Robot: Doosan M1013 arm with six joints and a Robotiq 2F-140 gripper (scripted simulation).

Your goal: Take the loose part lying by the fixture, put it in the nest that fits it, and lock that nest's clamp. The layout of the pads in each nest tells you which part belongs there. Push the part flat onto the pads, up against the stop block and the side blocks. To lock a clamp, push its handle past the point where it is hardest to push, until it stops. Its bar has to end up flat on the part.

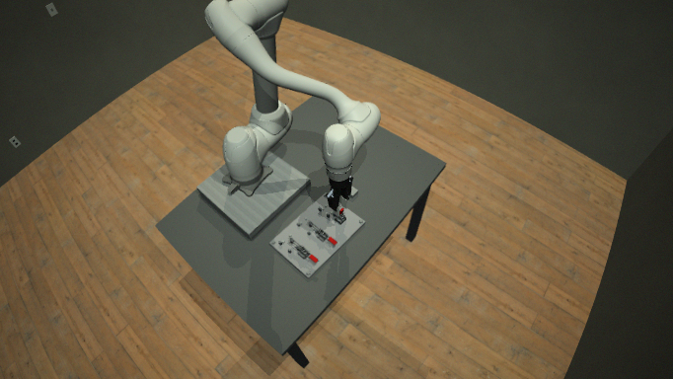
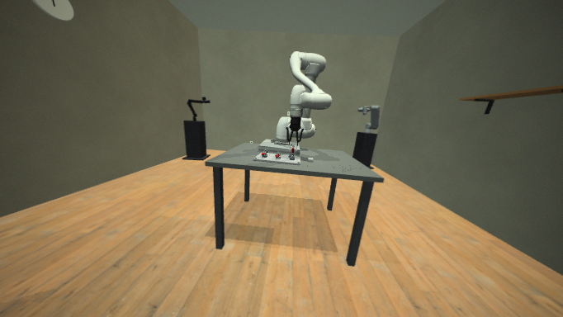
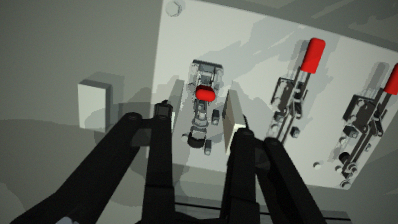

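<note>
The clamp lies 6 cm below my hand and 1 cm behind it. The rest, counted from my hand: loose part: 16 cm to the left, 11 cm below, 5 cm behind; fixture plate: 11 cm below, 10 cm to the right, 5 cm behind.
</note>
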